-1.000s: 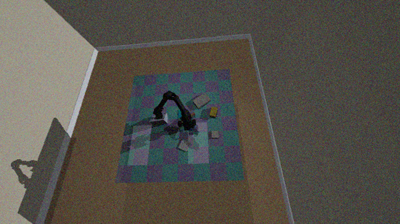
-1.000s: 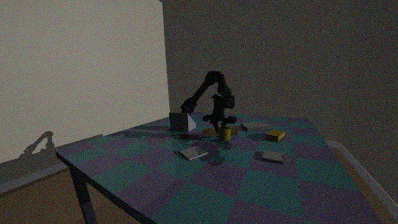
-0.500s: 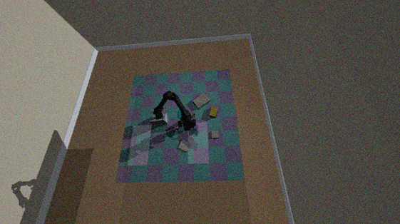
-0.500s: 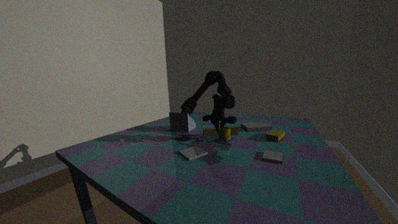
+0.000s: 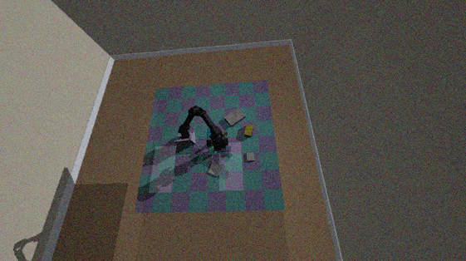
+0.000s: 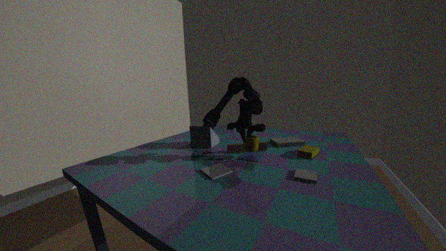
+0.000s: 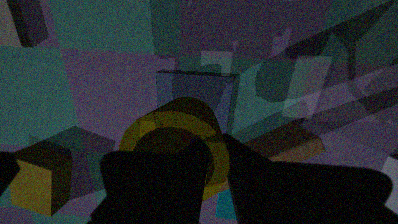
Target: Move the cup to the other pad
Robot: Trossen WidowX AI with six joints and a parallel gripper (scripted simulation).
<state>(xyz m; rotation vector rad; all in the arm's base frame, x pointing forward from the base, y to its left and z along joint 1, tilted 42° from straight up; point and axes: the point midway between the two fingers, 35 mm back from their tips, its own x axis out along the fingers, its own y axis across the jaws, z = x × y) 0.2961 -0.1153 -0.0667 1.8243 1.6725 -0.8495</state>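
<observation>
Now: gripper tip 16 cm to the right of the teal pad, 8 cm above it and 5 cm past it. From my gripper tip the other things lie so: blue-grey pad (8 cm below, 3 cm ahead, 1 cm to the right); yellow block (31 cm ahead, 10 cm to the left, 5 cm below); long brown block (8 cm to the left, 6 cm below, 1 cm behind).
</observation>
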